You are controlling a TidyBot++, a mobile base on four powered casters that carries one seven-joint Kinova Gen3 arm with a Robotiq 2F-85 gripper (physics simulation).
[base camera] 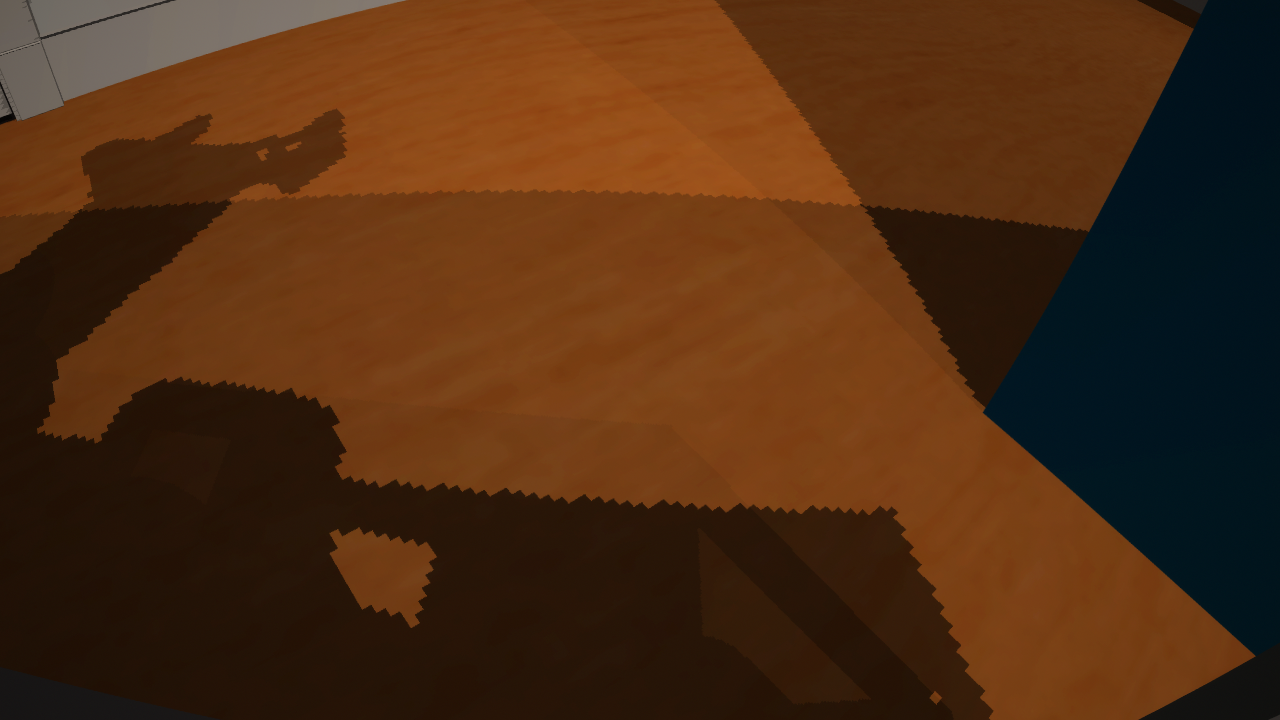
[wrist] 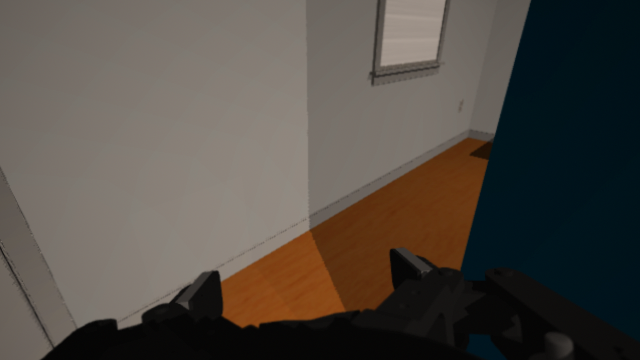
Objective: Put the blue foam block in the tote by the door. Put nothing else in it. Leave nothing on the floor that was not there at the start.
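Frame: origin at the arm's base, x ahead, y left, z up, level; millimetres.
Seen in the pictures: gripper, fingertip midpoint: (wrist: 307,278).
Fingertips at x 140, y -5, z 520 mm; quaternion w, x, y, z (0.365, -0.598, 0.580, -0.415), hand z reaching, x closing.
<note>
A point is followed by its place in that frame.
My gripper (wrist: 307,278) {x 140, y -5, z 520 mm} is open in the wrist view, its two fingers wide apart with no object between them. Wall and wood floor show beyond the fingers. The blue foam block and the tote do not show in the base camera view or the wrist view. In the base camera view the shadow of the arm and gripper lies on the floor.
A large dark blue upright surface (base camera: 1163,340) {x 357, y -344, z -258 mm} (wrist: 565,150) {x 351, y -349, z 498 mm} stands close on the right. The orange wood floor (base camera: 554,295) {x 499, y 16, z -396 mm} (wrist: 280,280) {x 1119, y 47, z -397 mm} runs to a pale wall (wrist: 165,125) {x 1094, y 394, z 348 mm} at the left. A window (wrist: 412,35) {x 2119, y -849, z 621 mm} is in the wall further back.
</note>
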